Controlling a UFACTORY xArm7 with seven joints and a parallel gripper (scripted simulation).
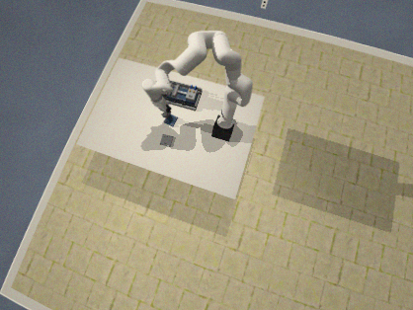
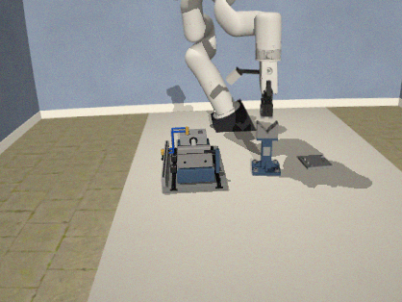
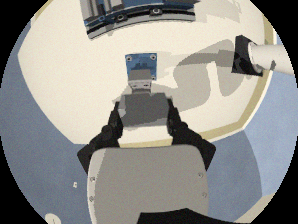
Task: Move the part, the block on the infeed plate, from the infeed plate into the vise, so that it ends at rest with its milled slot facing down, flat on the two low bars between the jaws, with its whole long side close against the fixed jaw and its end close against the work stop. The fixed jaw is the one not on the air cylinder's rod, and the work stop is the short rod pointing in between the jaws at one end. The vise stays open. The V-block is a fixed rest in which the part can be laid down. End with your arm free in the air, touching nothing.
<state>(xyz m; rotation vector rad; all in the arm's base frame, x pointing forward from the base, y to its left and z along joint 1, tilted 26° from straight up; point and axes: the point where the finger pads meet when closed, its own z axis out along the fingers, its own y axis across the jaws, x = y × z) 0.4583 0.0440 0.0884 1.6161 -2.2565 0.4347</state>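
The V-block post is 1 cm ahead of my hand and 15 cm below it. Round my hand: part 2 cm below; air cylinder 15 cm behind, 21 cm to the right, 13 cm below; infeed plate 1 cm ahead, 18 cm to the left, 20 cm below.
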